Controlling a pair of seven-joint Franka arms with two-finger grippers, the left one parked.
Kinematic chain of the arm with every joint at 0, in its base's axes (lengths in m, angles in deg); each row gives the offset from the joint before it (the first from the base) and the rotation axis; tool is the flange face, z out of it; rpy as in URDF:
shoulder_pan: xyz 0 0 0.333 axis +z
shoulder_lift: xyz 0 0 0 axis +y
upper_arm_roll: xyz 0 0 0.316 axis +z
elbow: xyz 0.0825 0 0 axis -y
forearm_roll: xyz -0.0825 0 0.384 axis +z
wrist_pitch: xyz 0 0 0 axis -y
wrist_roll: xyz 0.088 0 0 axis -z
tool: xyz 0 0 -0.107 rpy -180 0 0
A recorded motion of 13 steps. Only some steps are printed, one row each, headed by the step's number.
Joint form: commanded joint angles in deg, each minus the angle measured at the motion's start. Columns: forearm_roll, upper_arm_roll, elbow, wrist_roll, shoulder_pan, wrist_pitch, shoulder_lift.
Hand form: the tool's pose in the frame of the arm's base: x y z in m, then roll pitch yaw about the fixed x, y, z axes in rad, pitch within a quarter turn. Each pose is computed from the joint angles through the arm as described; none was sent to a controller.
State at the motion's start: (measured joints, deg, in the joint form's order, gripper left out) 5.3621 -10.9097 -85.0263 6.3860 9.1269 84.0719 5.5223
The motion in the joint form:
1: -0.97 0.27 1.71 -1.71 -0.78 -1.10 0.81
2: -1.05 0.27 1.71 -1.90 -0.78 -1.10 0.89
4: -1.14 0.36 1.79 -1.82 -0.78 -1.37 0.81
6: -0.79 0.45 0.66 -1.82 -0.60 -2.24 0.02
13: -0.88 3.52 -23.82 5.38 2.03 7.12 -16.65
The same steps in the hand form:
1: 0.5749 -0.0078 0.6075 -3.0945 0.1187 -0.1139
2: 0.5753 -0.0079 0.6067 -3.0958 0.1198 -0.1108
4: 0.5744 -0.0073 0.6078 -3.0973 0.1217 -0.1105
6: 0.5683 -0.0045 0.6054 -3.0901 0.1436 -0.1043
13: 0.4860 0.0354 0.5725 -3.0643 0.1341 -0.1367

